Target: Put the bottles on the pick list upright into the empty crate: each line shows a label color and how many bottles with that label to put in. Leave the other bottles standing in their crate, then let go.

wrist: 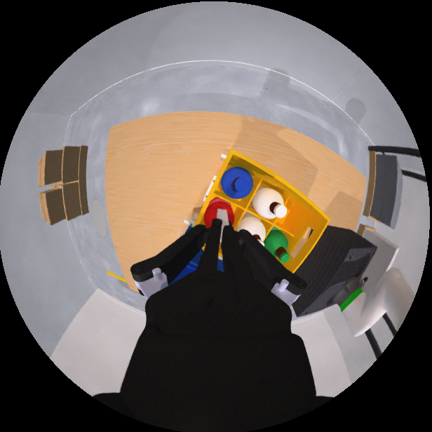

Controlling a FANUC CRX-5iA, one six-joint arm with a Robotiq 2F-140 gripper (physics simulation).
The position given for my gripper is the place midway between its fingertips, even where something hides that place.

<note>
In view: my gripper (220, 216), a blue bottle (236, 182) and a white bottle (268, 203).
</note>
